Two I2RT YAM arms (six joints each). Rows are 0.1 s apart.
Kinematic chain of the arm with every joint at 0, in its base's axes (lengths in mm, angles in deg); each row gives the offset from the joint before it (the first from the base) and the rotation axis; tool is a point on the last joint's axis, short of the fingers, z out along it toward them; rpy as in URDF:
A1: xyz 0 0 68 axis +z
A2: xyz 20 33.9 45.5 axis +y
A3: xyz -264 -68.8 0 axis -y
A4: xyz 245 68.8 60 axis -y
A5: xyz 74 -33.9 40.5 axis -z
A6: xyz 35.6 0 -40.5 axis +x
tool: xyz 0 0 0 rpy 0 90 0
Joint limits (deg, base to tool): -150..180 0..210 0..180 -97..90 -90..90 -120..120
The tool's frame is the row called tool.
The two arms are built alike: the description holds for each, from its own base.
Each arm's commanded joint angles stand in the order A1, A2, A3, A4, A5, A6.
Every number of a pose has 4 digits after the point.
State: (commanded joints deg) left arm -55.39 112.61 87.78 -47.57 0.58 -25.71; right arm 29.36 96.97 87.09 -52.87 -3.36 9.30
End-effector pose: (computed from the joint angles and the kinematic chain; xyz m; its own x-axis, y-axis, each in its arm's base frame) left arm 0.2281 -0.3312 0.2043 -0.8456 0.4615 -0.2682 0.5082 0.8498 -0.1399; right arm 0.3074 0.1753 0.2952 -0.8475 -0.2917 -0.4434 -0.3809 0.9161 0.1254
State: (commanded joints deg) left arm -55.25 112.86 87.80 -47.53 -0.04 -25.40; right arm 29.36 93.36 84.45 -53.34 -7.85 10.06
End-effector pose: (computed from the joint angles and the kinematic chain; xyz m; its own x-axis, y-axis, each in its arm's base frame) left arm 0.2296 -0.3309 0.2028 -0.8437 0.4637 -0.2706 0.5088 0.8513 -0.1277; right arm 0.2919 0.1698 0.3017 -0.8540 -0.2819 -0.4373 -0.3981 0.8952 0.2003
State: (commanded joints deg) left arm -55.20 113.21 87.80 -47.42 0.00 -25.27; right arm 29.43 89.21 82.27 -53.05 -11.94 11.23
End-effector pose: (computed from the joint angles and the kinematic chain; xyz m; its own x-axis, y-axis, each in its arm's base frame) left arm 0.2302 -0.3313 0.2005 -0.8436 0.4658 -0.2670 0.5098 0.8510 -0.1260; right arm 0.2762 0.1643 0.3132 -0.8509 -0.2613 -0.4557 -0.4130 0.8688 0.2731
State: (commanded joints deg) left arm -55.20 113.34 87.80 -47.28 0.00 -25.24; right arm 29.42 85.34 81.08 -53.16 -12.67 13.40
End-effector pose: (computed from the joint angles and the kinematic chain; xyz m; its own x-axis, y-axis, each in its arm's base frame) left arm 0.2305 -0.3317 0.1997 -0.8433 0.4663 -0.2672 0.5103 0.8508 -0.1260; right arm 0.2626 0.1571 0.3266 -0.8489 -0.2191 -0.4810 -0.3962 0.8662 0.3046
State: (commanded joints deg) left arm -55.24 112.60 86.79 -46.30 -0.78 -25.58; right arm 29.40 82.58 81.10 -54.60 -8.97 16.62
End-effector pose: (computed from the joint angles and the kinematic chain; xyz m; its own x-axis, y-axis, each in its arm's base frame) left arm 0.2295 -0.3298 0.2003 -0.8430 0.4576 -0.2827 0.5045 0.8549 -0.1210; right arm 0.2528 0.1488 0.3384 -0.8531 -0.1564 -0.4977 -0.3305 0.9002 0.2836
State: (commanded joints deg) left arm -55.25 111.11 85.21 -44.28 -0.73 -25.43; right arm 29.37 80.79 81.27 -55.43 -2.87 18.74
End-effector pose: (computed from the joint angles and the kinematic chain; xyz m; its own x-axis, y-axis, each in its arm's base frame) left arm 0.2277 -0.3274 0.2036 -0.8360 0.4518 -0.3114 0.5095 0.8499 -0.1348; right arm 0.2476 0.1414 0.3465 -0.8410 -0.1051 -0.5307 -0.2584 0.9399 0.2233
